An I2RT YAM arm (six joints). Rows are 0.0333 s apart.
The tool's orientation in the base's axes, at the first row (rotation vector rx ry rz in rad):
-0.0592 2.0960 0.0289
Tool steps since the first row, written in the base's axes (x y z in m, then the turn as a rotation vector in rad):
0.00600 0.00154 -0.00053 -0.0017 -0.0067 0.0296
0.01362 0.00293 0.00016 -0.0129 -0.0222 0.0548
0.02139 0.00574 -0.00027 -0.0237 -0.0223 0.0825
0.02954 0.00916 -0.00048 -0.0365 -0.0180 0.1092
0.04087 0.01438 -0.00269 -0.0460 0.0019 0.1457
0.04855 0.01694 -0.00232 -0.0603 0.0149 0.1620
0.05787 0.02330 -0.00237 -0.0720 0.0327 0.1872
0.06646 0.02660 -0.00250 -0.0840 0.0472 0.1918
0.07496 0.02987 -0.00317 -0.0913 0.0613 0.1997
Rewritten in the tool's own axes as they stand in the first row. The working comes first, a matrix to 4 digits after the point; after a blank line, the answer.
The tool's axes in the first row as the columns of a matrix, in the base's axes (used below as rounded here):
-0.5011 -0.0543 0.8637
-0.0305 0.9985 0.0451
-0.8649 -0.0037 -0.5020

-0.00260 0.00121 0.00552 -0.0245 -0.0067 -0.0166
-0.00705 0.00219 0.01182 -0.0403 -0.0217 -0.0397
-0.01066 0.00457 0.01887 -0.0588 -0.0213 -0.0629
-0.01467 0.00754 0.02617 -0.0756 -0.0164 -0.0872
-0.01859 0.01215 0.03730 -0.1030 0.0039 -0.1128
-0.02284 0.01429 0.04386 -0.1104 0.0176 -0.1327
-0.02766 0.02013 0.05222 -0.1268 0.0359 -0.1547
-0.03195 0.02296 0.05986 -0.1252 0.0510 -0.1667
-0.03573 0.02577 0.06768 -0.1288 0.0654 -0.1763

